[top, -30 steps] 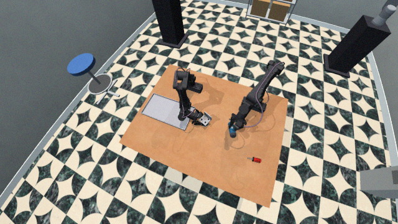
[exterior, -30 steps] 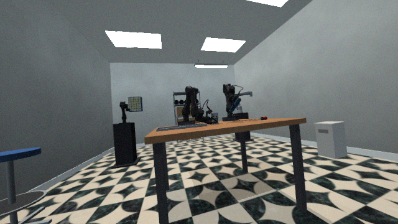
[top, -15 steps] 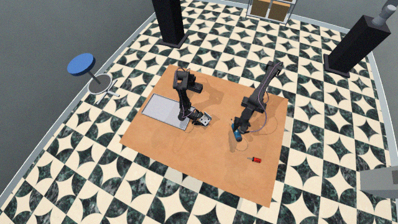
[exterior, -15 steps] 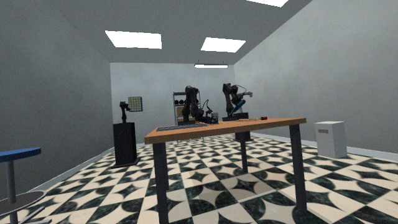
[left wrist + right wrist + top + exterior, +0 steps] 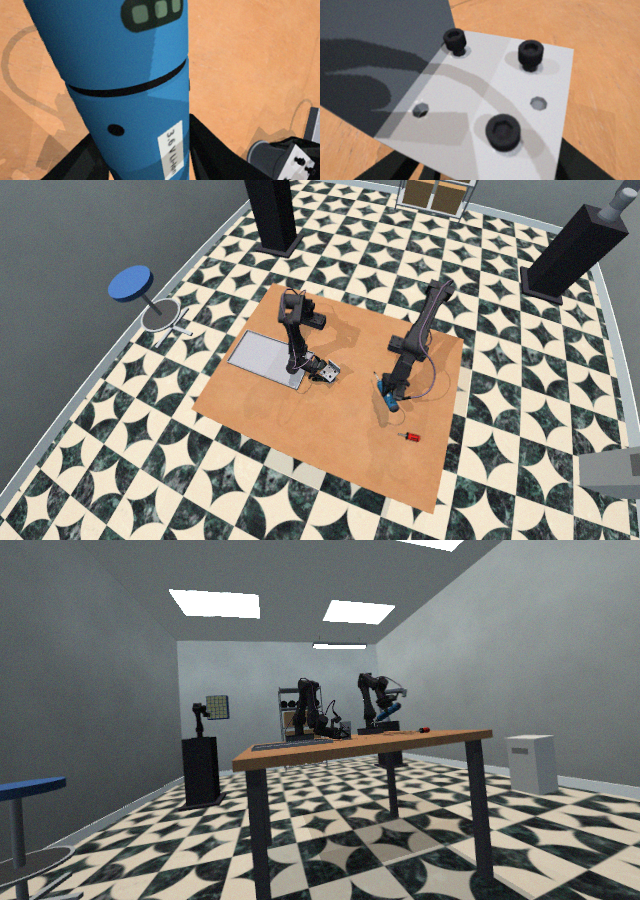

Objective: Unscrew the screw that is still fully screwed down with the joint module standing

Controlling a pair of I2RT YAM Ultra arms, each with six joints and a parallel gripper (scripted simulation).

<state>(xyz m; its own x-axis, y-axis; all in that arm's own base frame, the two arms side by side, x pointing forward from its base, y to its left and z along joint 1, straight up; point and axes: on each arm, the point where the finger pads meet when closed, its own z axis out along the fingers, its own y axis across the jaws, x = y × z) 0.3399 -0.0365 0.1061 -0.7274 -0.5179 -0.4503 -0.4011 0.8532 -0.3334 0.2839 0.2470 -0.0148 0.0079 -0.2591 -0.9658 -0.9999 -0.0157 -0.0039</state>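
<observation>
The round joint module lies right at my right hand. Round my right hand: grey mat (10 mm ahead, 330 mm to the right, 20 mm below); then grey bracket (50 mm above); then screw (10 mm ahead, 20 mm to the right, 50 mm above).
</observation>
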